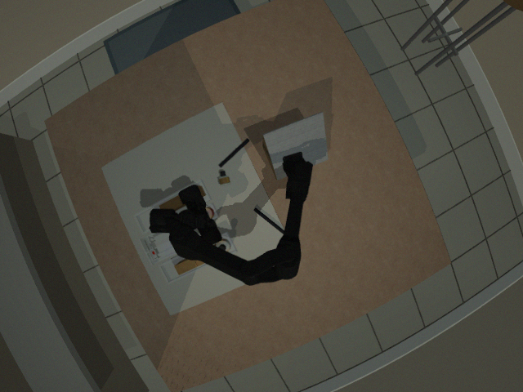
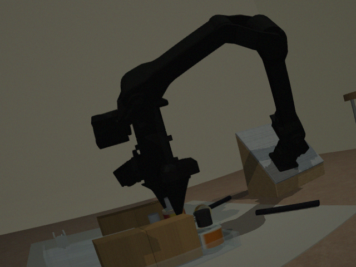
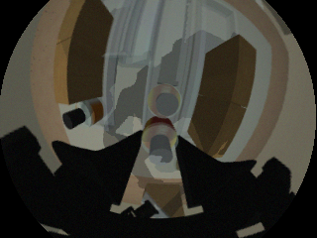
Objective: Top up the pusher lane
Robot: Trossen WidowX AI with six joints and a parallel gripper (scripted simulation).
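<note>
My gripper tip is now 10 mm past the dark-lidded jar, 130 mm to the right of it and 10 mm above it. Also, from my gripper tip: sprung lane: 140 mm ahead, 50 mm to the left, 30 mm below.
</note>
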